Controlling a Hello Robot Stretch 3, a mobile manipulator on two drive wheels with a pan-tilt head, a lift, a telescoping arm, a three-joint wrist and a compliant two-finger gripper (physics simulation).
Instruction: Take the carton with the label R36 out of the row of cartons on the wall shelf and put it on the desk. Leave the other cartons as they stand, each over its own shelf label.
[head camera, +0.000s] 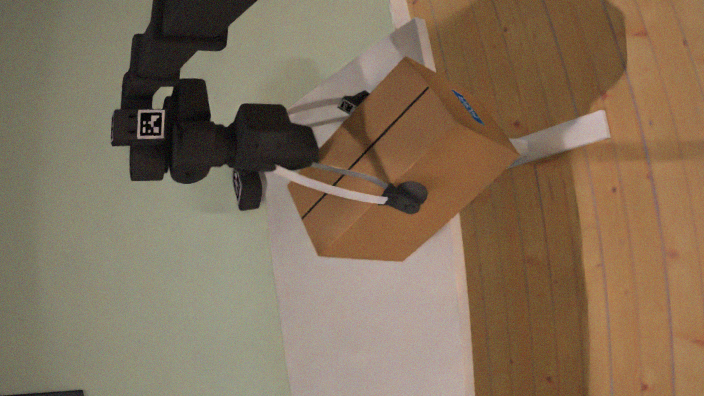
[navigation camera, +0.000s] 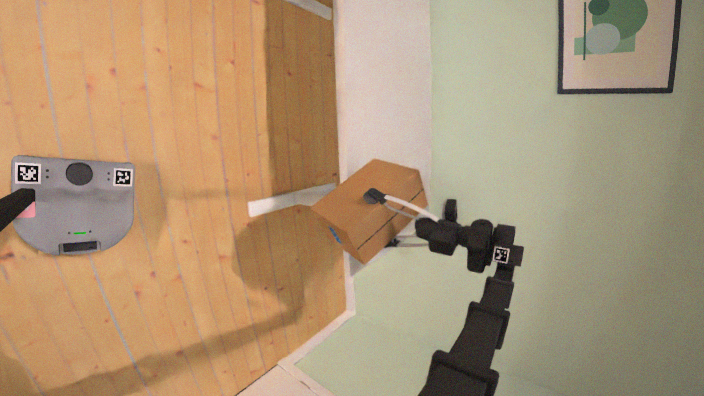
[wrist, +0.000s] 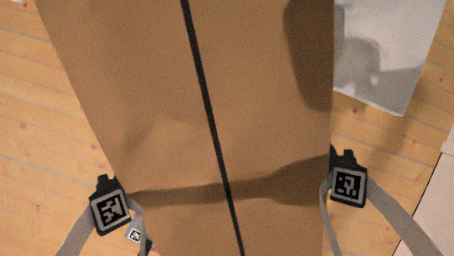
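Note:
The brown carton, with a dark tape line, is turned at an angle to the desk's edges. Its blue label shows at a steep slant, too foreshortened to read surely. My gripper is shut on the carton, one fingertip on each of two opposite sides. The carton is over the end of the white desk and juts past its front edge. Its underside is hidden. The wall shelf and the other cartons do not show.
A white desk leg shows by the carton. The green wall runs behind the desk. A framed picture hangs on it. My grey base stands on the wooden floor, away from the desk.

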